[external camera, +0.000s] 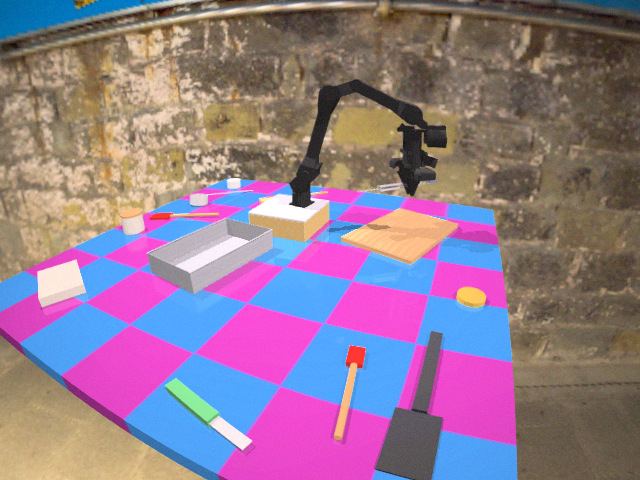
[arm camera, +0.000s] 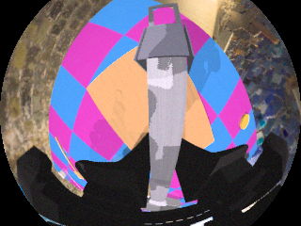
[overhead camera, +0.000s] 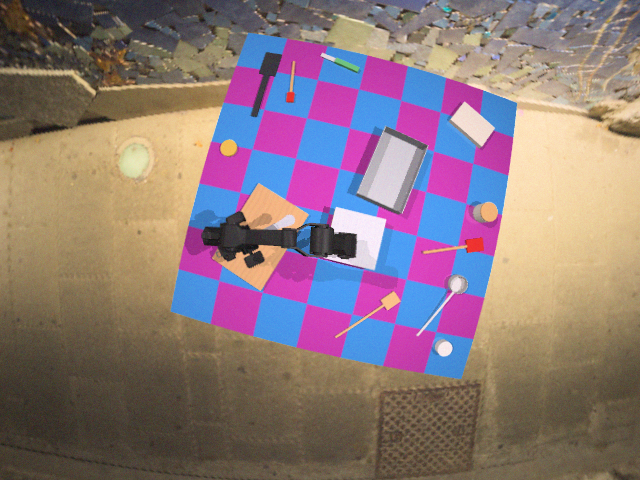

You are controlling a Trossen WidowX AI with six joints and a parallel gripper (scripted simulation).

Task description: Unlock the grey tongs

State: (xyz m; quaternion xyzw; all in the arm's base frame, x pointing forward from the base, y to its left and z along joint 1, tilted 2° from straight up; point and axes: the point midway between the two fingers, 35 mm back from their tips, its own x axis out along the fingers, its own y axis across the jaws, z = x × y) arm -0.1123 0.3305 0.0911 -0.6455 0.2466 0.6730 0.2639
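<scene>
Now: gripper tip 20 mm short of the wooden board and 120 mm above it. From my gripper tip the other things lie so: black spatula 660 mm ahead, 240 mm to the left, 120 mm below; yellow disc 310 mm ahead, 260 mm to the left, 120 mm below; grey roasting tin 460 mm ahead, 400 mm to the right, 100 mm below.
</scene>
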